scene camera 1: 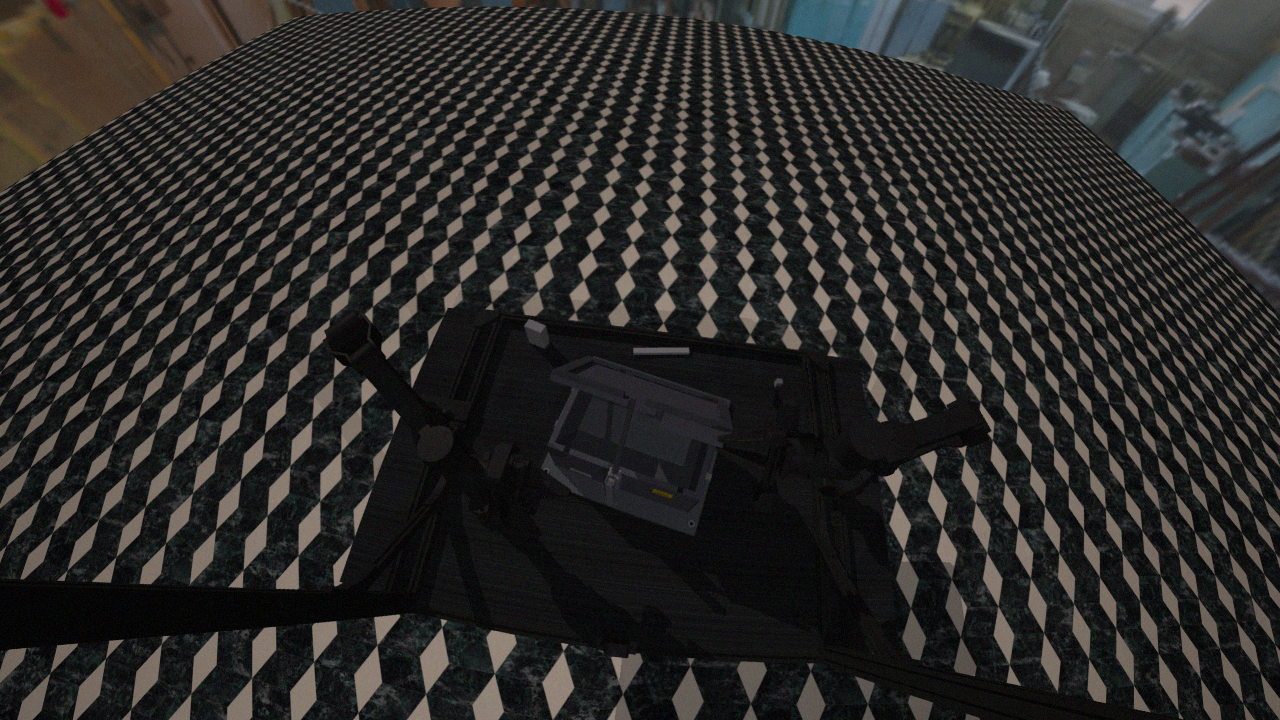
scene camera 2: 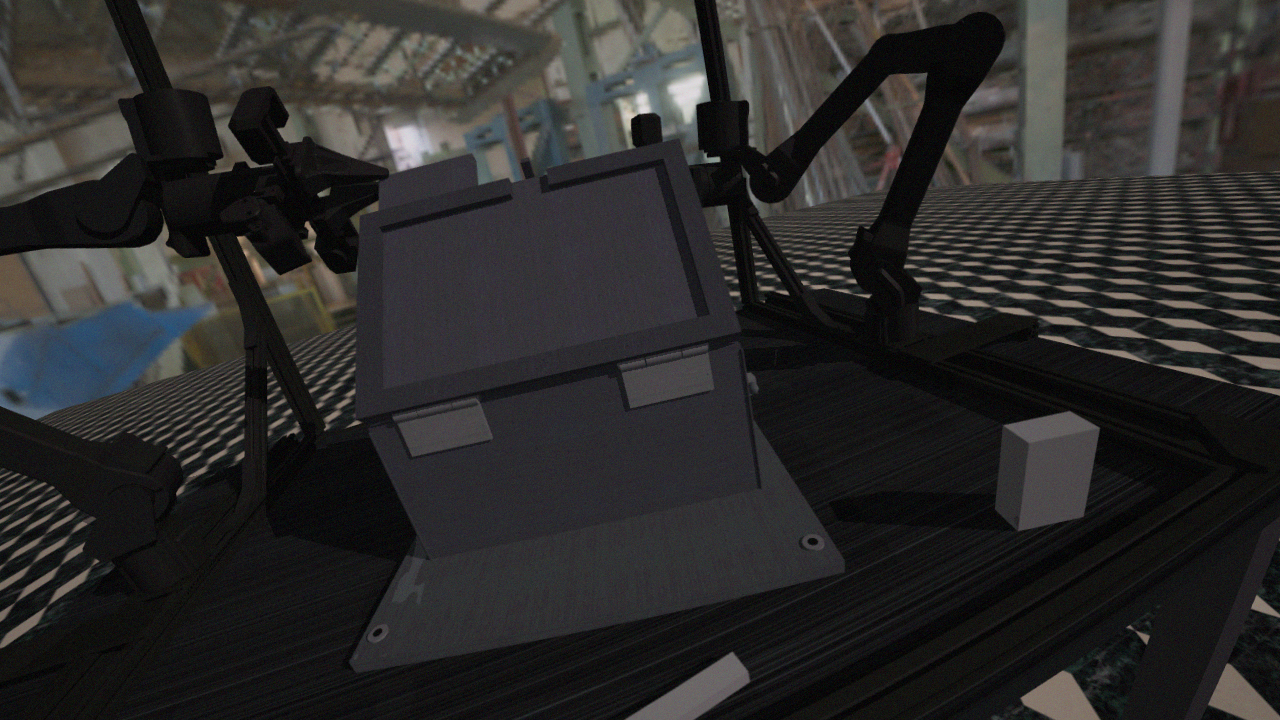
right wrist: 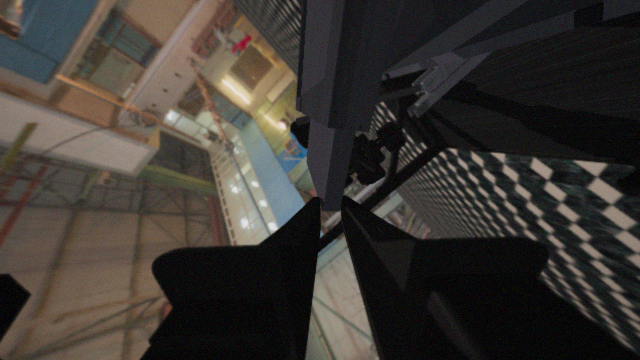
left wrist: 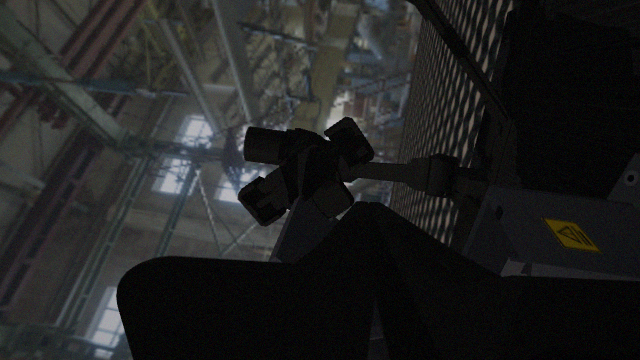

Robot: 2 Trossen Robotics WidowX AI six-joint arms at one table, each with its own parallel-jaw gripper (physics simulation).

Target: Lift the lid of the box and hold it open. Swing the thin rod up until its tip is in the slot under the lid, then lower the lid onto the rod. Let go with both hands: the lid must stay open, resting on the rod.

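Places are measured from the left arm's base along level axes (x ahead, y left, z up), in metres.
Pixels of known places: left gripper, fingertip midpoint: [scene camera 1: 570, 493] [right wrist: 375, 168] [left wrist: 366, 214]; right gripper, fingertip midpoint: [scene camera 1: 717, 443] [scene camera 2: 391, 180] [right wrist: 330, 202] [left wrist: 296, 201]; left arm's base, origin of the base link: [scene camera 2: 893, 337]; right arm's base, origin of the base link: [scene camera 1: 829, 486] [scene camera 2: 174, 575] [left wrist: 482, 183].
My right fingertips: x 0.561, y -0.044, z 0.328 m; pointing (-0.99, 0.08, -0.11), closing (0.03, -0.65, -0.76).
Ahead of a thing's pixels: the offset from my right fingertips to its top centre. "pt": to the spot under its first point. Level surfaces: height alone.
The grey box [scene camera 1: 637, 465] [scene camera 2: 566, 457] stands on its base plate {pt dx -0.087, dy +0.255, dz -0.336 m} [scene camera 2: 602, 579] with the lid [scene camera 1: 645, 389] [scene camera 2: 530, 272] [right wrist: 322, 53] raised. My right gripper [right wrist: 330, 202] [scene camera 2: 355, 193] [left wrist: 296, 201] is shut on the lid's tab {dx -0.035, dy +0.025, dz +0.005 m} [right wrist: 327, 168] [scene camera 2: 426, 179] [left wrist: 301, 232] and holds the lid up. A thin dark rod [right wrist: 398, 143] rises toward the slot block {pt dx -0.141, dy -0.024, dz -0.170 m} [right wrist: 426, 91] under the lid; I cannot tell whether its tip is in it. My left gripper [left wrist: 366, 214] [right wrist: 375, 168] is shut and empty, beside the box on the far side from the right gripper. In scene camera 2 the lid hides it.
The box sits on a black mat {dz -0.348 m} [scene camera 1: 709, 572] over a checkered floor [scene camera 1: 637, 179]. A small white block {dx -0.408, dy +0.353, dz -0.271 m} [scene camera 1: 536, 332] and a white strip {dx -0.078, dy +0.371, dz -0.338 m} [scene camera 1: 660, 350] [scene camera 2: 695, 689] lie on the mat behind the box. A black stand pole [scene camera 2: 712, 50] rises behind the lid.
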